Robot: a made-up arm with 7 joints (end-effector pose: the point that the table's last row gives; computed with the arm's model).
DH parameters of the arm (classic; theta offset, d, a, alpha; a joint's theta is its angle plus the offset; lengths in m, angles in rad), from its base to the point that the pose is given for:
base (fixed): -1.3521 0 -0.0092 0
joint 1: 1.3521 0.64 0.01 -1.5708
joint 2: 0 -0.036 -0.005 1.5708
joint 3: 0 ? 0.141 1.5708
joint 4: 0 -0.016 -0.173 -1.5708
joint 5: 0 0.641 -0.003 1.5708
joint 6: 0 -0.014 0.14 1.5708
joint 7: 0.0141 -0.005 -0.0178 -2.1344
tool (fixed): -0.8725 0.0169 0 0
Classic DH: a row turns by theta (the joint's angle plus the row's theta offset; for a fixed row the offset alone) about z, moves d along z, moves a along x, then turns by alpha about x.
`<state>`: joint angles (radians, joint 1 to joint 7).
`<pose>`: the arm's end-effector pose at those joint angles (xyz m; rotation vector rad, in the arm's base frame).
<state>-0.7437 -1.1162 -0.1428 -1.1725 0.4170 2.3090 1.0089</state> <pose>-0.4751 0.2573 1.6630 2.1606 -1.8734 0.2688</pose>
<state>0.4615 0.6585 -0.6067 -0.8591 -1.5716 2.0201 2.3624</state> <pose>1.0971 0.2000 1.0836 1.1052 -2.1950 -0.4074</pose>
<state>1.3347 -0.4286 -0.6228 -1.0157 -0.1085 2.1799 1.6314</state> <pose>0.3661 0.0095 1.7780 2.7848 0.0676 -0.9316</pose>
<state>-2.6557 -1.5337 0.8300 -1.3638 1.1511 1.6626 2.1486</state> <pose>0.9311 -0.1754 1.2385 -0.9861 2.0234 1.3080</pose>
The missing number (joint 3, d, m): 0.397
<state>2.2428 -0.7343 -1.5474 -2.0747 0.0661 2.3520 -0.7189</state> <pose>0.8486 0.4647 0.8677 1.2848 0.9586 0.6508</pose>
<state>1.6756 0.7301 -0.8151 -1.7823 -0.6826 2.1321 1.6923</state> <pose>0.5431 0.8964 0.5177 0.7850 -0.6953 -0.5655</pose>
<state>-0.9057 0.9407 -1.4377 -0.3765 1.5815 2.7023 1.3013</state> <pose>0.3253 -0.8193 1.3545 -1.7448 2.3195 0.6074</pose>
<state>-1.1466 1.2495 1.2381 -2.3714 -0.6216 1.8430 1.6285</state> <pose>0.7085 0.2654 0.4546 0.6570 0.8700 -1.9622</pose>
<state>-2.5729 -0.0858 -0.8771 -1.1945 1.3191 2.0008 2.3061</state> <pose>-0.6774 0.3567 1.5643 -0.5807 1.3017 -1.0574</pose>
